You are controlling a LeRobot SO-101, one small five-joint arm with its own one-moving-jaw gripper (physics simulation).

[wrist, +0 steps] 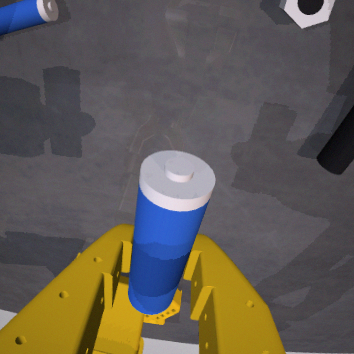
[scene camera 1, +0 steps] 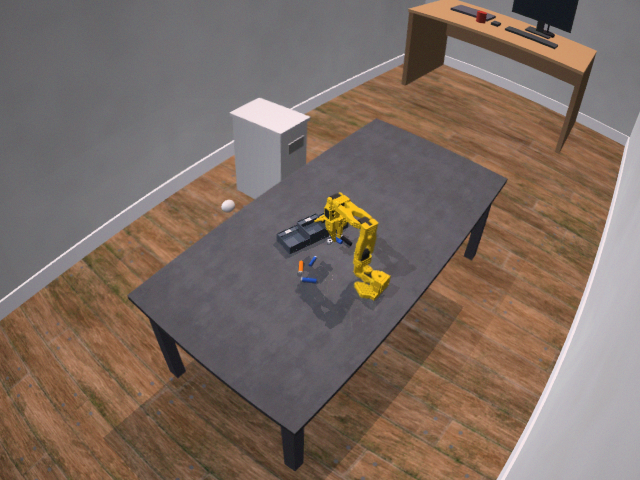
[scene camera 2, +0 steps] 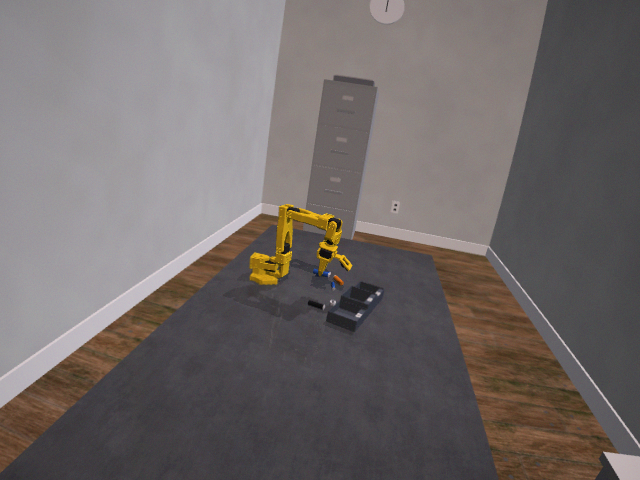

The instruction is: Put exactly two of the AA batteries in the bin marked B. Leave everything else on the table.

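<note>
My gripper is shut on a blue battery with a white end. The jaws press on its sides, and it is held above the table. Another blue battery lies near the bins, and a further blue battery lies farther from them. One blue battery shows at the wrist view's upper left. The dark bin row has white labels too small to read, so bin B cannot be told. The arm hides part of the row in scene view 1.
An orange battery lies near the blue ones. A black cylinder and a white nut lie beside the bins. The table carries them all.
</note>
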